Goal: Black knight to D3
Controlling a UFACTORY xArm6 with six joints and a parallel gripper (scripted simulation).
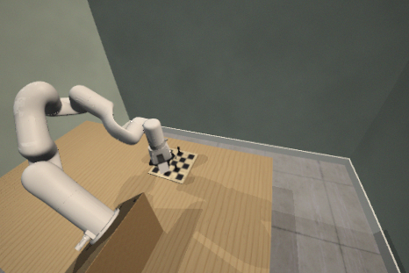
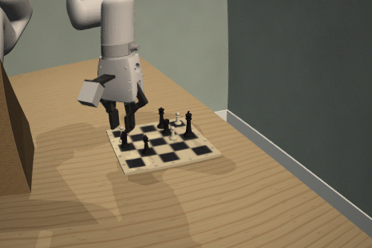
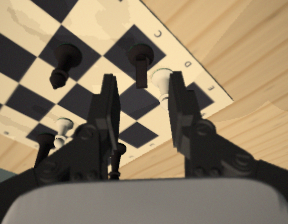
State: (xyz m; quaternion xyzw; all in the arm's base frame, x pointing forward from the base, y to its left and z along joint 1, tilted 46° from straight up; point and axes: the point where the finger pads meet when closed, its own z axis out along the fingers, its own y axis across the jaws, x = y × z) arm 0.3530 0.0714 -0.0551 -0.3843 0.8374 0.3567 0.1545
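Right now the white piece is 40 mm below my hand and 30 mm to the left of it. The rest, counted from my hand: black pawn: 40 mm to the right, 40 mm below, 40 mm ahead; then chessboard: 80 mm ahead, 70 mm below.
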